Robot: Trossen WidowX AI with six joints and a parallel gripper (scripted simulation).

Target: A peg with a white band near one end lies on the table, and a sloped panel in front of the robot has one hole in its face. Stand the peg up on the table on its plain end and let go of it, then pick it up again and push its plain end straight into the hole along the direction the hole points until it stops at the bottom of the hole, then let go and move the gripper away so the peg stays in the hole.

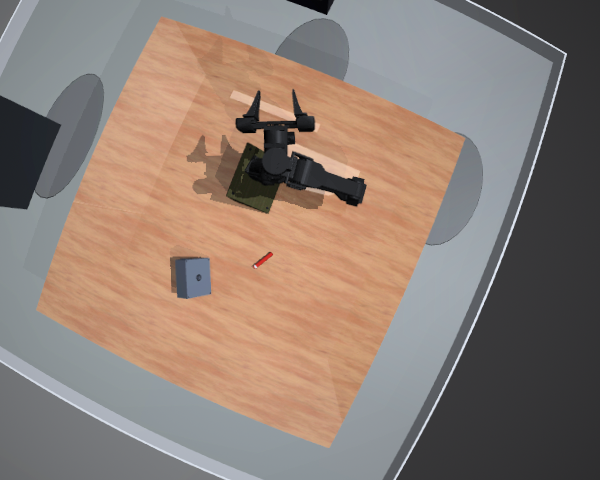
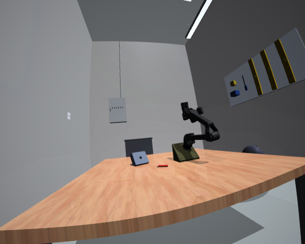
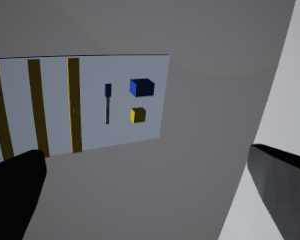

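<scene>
Right now the red peg is 43 cm ahead of my gripper tip, 14 cm to the left of it and 40 cm below it. Also, from my gripper tip: grey sloped panel 58 cm ahead, 4 cm to the right, 36 cm below.
</scene>
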